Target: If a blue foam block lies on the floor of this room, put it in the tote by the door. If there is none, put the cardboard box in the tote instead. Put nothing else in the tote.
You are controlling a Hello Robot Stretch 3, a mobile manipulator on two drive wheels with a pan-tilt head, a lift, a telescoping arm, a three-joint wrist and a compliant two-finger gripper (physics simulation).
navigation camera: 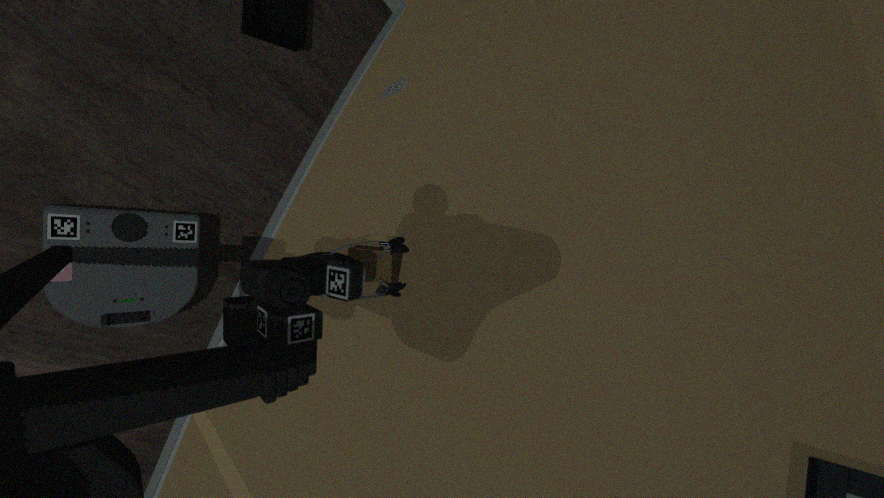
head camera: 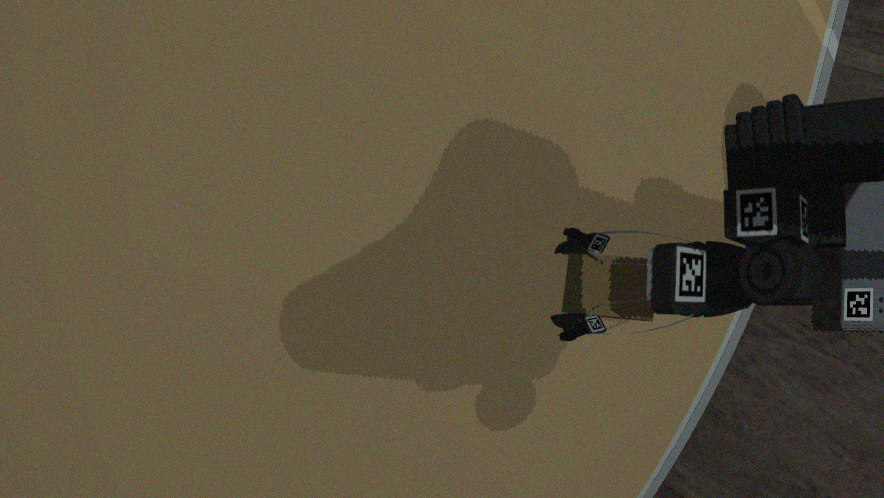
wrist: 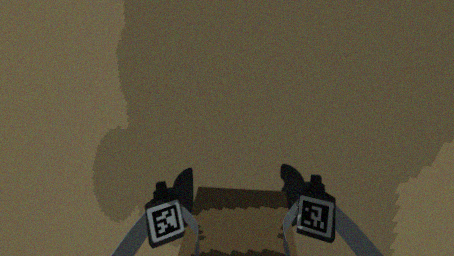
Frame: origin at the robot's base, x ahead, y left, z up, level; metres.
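Where they show: gripper, fingertip midpoint: (navigation camera: 404,266) (head camera: 557,285); robot's base at its link origin: (navigation camera: 129,226).
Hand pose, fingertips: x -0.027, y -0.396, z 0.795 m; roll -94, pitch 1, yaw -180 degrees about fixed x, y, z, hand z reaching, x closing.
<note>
Each offset is from my fingertips to the top centre of the thing. "spot": to the spot under its first point.
My gripper (head camera: 567,283) (navigation camera: 400,266) (wrist: 237,186) is shut on the brown cardboard box {dx +0.002, dy +0.049, dz +0.006 m} (head camera: 574,290) (navigation camera: 395,267) (wrist: 241,230), one finger on each side. The box is partly in shadow, and its near part is cut off at the bottom of the wrist view. The black tote {spot: dx +0.830, dy +0.015, dz -0.794 m} (navigation camera: 277,21) stands on the floor at the top of the navigation view, cut off by the edge, well away from the gripper. Its inside is too dark to make out. No blue foam block and no door show in these views.
A tan wall (head camera: 185,185) (navigation camera: 680,185) stands in front of the gripper, with the robot's shadow on it. A pale baseboard (head camera: 695,402) (navigation camera: 309,145) runs along the dark wood floor. An outlet {dx +0.557, dy -0.263, dz -0.340 m} (navigation camera: 394,88) is near the tote. A dark framed object {spot: dx -0.104, dy +0.059, dz +0.590 m} (navigation camera: 844,479) shows at the lower right.
</note>
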